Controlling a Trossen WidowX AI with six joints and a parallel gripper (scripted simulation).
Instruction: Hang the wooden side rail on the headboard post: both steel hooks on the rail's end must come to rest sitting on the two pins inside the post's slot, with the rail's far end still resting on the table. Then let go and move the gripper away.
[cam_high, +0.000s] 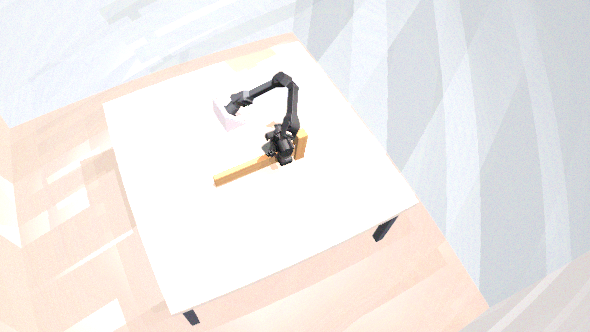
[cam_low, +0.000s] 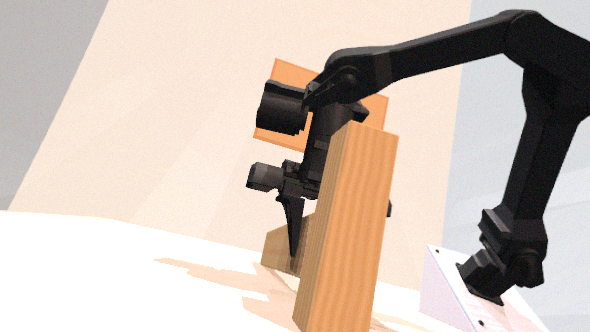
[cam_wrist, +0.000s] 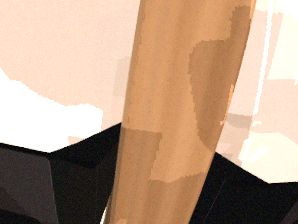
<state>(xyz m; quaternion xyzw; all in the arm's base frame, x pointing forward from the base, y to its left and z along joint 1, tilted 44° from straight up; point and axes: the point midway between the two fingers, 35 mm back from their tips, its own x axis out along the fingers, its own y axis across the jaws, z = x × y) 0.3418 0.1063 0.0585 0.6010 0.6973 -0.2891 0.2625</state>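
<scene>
Now: the headboard post 11 cm to the left of my gripper tip and 4 cm above it.
</scene>
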